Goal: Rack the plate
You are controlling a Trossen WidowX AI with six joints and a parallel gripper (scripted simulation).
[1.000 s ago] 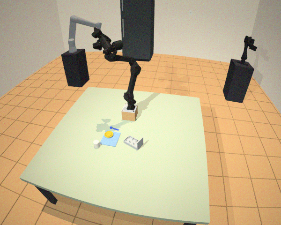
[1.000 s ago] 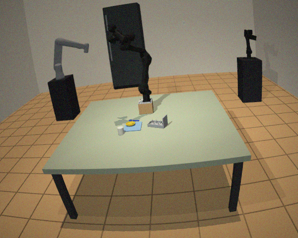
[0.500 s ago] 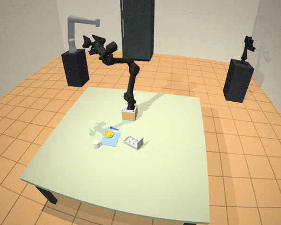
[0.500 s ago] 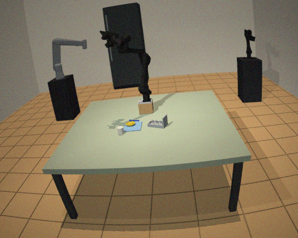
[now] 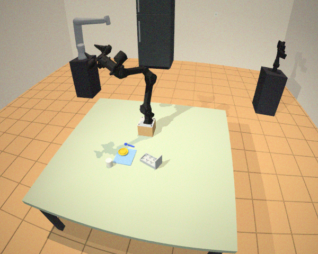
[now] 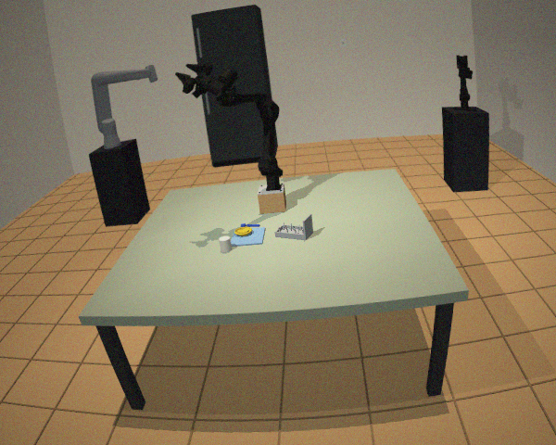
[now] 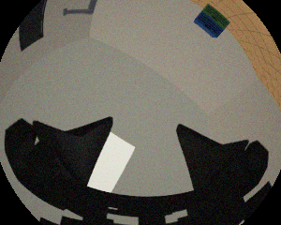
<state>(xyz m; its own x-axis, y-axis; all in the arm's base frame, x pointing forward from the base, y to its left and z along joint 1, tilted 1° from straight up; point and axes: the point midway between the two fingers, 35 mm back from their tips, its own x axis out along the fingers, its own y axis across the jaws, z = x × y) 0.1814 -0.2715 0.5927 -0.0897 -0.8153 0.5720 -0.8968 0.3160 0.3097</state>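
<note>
Now: gripper tip 70 cm above the yellow plate, 18 cm to the right of it and 10 cm short of it. The rest, counted from my gripper tip: white cup (69 cm below, 23 cm ahead, 14 cm to the left); dish rack (69 cm below, 39 cm to the left, 13 cm ahead); blue mat (71 cm below, 21 cm to the left, 13 cm ahead).
</note>
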